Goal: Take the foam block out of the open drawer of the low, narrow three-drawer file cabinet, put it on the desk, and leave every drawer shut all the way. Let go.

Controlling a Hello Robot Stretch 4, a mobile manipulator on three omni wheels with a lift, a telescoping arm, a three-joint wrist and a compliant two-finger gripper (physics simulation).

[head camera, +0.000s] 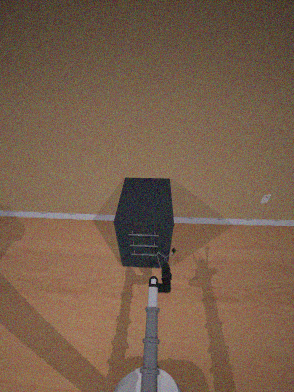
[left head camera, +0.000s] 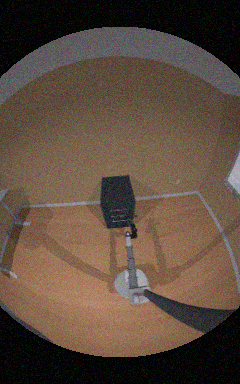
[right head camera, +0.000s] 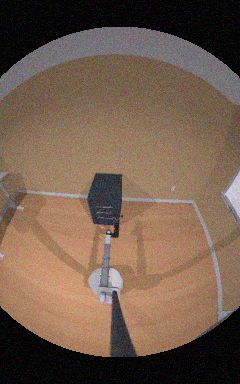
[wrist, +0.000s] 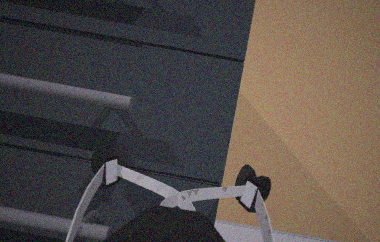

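The low dark file cabinet (head camera: 146,200) (left head camera: 116,187) (right head camera: 107,186) (wrist: 195,100) stands against the wall. Its three drawer fronts, with pale bar handles, look flush with the body in the head camera view. My gripper (head camera: 166,252) (wrist: 182,168) is open, with its fingers spread and no object between them. It is at the right part of the cabinet front; in the wrist view the left fingertip is over the drawer fronts and the right one is past the cabinet's right edge. Whether a fingertip touches the front is unclear. The foam block does not show, and I cannot identify the desk.
A pale skirting board (head camera: 50,216) runs along the wall behind the cabinet. A small white wall plate (head camera: 266,198) is to the right. A pale panel (left head camera: 235,170) (right head camera: 235,195) is at the right edge. Pale thin-framed furniture (left head camera: 10,273) shows partly at the left edge.
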